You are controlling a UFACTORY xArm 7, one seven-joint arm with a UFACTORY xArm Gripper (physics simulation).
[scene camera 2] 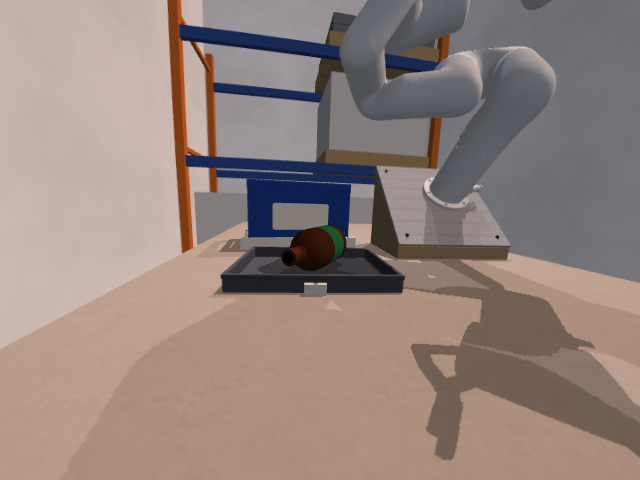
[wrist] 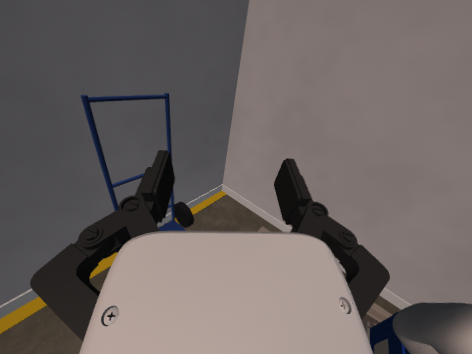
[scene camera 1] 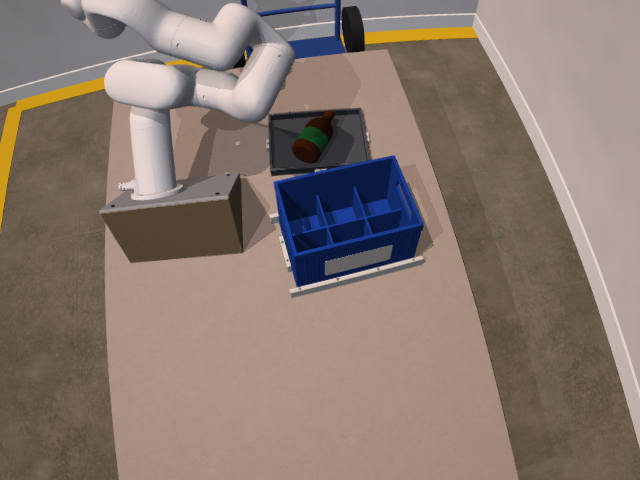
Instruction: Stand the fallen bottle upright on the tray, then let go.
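Note:
A brown bottle with a green label lies on its side in the dark tray. In scene camera 1 its neck points to the back right; in scene camera 2 the neck points toward the camera and a little left. My gripper is open and empty in the wrist view, with its two black fingers wide apart. It is away from the bottle and tray, which do not show in the wrist view. The gripper itself does not show in the two scene views.
A blue divided crate stands right beside the tray, with pale rails along its base. The arm's wedge-shaped base stands to the tray's left in scene camera 1. A blue trolley stands behind the table.

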